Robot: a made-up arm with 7 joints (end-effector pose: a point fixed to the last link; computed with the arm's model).
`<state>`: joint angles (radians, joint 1 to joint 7).
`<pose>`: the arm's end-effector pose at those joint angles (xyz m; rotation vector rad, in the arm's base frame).
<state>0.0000 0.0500 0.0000 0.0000 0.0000 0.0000 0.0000</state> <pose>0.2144 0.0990 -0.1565 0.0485 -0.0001 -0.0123</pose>
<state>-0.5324 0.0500 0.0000 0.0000 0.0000 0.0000 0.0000</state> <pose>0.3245 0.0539 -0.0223 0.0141 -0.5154 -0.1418</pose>
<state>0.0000 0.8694 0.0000 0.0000 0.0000 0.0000 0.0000</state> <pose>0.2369 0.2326 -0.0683 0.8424 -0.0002 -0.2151</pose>
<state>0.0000 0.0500 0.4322 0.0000 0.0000 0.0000 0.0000</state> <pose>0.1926 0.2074 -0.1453 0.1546 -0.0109 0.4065</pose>
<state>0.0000 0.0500 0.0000 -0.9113 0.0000 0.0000 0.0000</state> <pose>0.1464 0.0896 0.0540 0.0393 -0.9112 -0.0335</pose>
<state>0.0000 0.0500 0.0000 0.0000 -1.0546 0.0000 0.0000</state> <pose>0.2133 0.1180 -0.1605 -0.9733 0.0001 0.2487</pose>
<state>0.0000 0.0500 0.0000 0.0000 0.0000 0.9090 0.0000</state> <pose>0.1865 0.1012 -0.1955 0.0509 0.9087 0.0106</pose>
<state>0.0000 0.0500 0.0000 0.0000 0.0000 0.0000 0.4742</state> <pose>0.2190 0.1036 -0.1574 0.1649 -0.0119 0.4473</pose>
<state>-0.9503 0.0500 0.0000 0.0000 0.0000 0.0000 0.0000</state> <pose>0.3508 0.0149 0.1110 -0.0146 -0.9199 -0.2430</pose>
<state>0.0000 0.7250 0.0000 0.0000 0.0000 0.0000 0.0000</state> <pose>0.2311 0.2152 -0.0911 0.7025 -0.0002 -0.1794</pose>
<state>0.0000 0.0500 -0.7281 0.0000 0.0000 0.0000 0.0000</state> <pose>0.1486 -0.0733 -0.1486 -0.1339 0.0182 -0.7171</pose>
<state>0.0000 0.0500 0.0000 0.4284 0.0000 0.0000 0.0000</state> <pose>0.1769 0.1043 -0.2565 0.0504 0.4283 -0.0018</pose>
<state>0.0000 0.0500 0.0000 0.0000 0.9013 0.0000 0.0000</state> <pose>0.2115 0.0867 -0.1677 0.9217 -0.0002 -0.2354</pose>
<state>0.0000 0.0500 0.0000 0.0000 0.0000 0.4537 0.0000</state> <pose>0.2050 0.1002 -0.1792 0.0505 0.4535 -0.0011</pose>
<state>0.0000 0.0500 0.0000 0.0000 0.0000 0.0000 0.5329</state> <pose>0.2194 0.1043 -0.1575 0.1792 -0.0134 0.5042</pose>
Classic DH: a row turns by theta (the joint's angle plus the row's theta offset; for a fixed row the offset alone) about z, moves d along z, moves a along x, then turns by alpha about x. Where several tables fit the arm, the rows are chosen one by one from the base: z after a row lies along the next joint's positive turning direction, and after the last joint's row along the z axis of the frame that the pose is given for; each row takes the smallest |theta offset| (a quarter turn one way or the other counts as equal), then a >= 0, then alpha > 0; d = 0 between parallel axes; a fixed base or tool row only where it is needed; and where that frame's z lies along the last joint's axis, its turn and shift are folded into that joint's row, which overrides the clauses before.
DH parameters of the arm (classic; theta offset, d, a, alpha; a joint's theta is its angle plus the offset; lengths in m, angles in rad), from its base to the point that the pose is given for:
base (fixed): -0.071 0.0992 0.0081 -1.3004
joint 1: -1.3111 0.0599 -0.0144 -1.5708
joint 2: 1.2915 0.004 -0.028 1.5708
joint 3: 1.5708 -0.2277 0.009 -1.5708
joint 4: -1.5708 0.005 0.008 -1.5708
joint 5: 0 0.1956 0.0141 1.5708
joint 6: 1.5708 0.007 0.0473 1.5708
joint 7: 1.5708 0.0329 -0.012 -0.2501
tool (fixed): -1.5706 -0.0292 0 0

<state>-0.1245 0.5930 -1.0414 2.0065 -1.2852 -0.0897 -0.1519</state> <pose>-0.0322 0.4072 -0.2184 0.6338 1.3355 0.7052</pose>
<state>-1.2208 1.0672 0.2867 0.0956 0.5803 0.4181 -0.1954</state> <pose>0.2641 0.2423 0.3107 1.1953 -0.6722 0.7039</pose>
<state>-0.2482 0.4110 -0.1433 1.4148 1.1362 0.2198 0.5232</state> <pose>0.0837 0.2614 -0.3313 1.7360 0.9025 -0.5019</pose>
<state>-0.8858 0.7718 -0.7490 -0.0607 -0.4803 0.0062 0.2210</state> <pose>0.3176 0.0223 0.0276 0.3546 -0.5093 -0.6039</pose>
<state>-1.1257 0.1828 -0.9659 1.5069 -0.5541 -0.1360 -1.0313</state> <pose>0.4020 0.0492 -0.1599 0.1272 0.5837 -1.2775</pose>
